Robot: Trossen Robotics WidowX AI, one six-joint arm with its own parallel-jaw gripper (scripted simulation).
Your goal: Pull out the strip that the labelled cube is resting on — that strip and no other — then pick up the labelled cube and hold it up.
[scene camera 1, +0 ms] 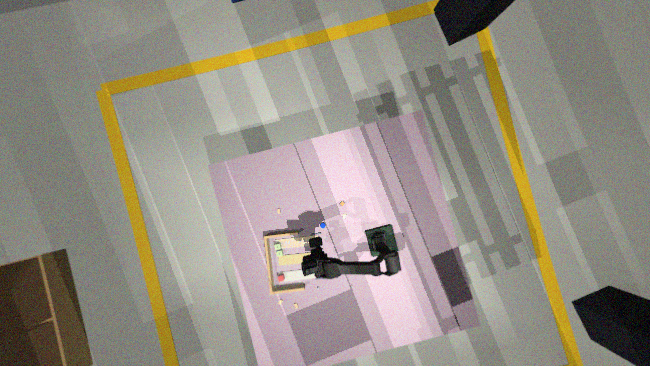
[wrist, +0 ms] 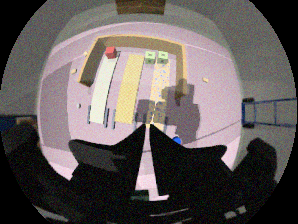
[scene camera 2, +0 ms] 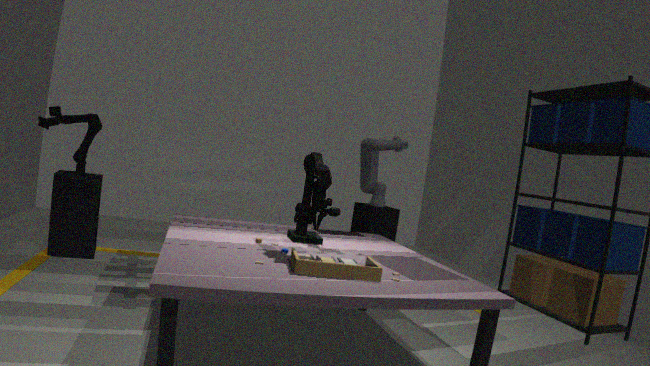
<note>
My gripper [scene camera 2: 316, 229] is shut, holding nothing.
My gripper also shows in the wrist view [wrist: 147, 126].
</note>
